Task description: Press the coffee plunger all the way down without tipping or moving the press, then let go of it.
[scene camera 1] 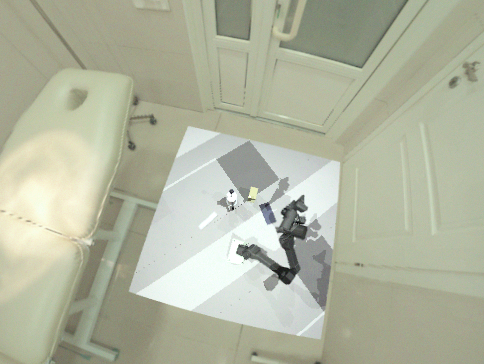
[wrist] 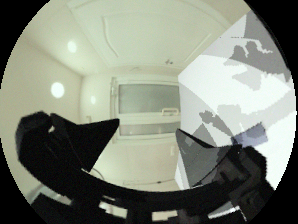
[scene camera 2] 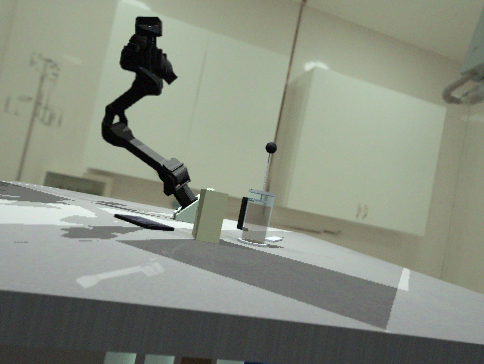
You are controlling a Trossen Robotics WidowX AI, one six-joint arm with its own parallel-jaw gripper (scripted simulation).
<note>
The gripper [scene camera 2: 137,46] is open, with nothing in its grasp. Further things: a coffee press [scene camera 2: 255,212] and a pale yellow box [scene camera 2: 211,207].
The gripper is seen too in the wrist view [wrist: 148,126]. The wrist view does not show the coffee press, which is hidden by the gripper. The wrist view misses the pale yellow box, which is hidden by the gripper.
</note>
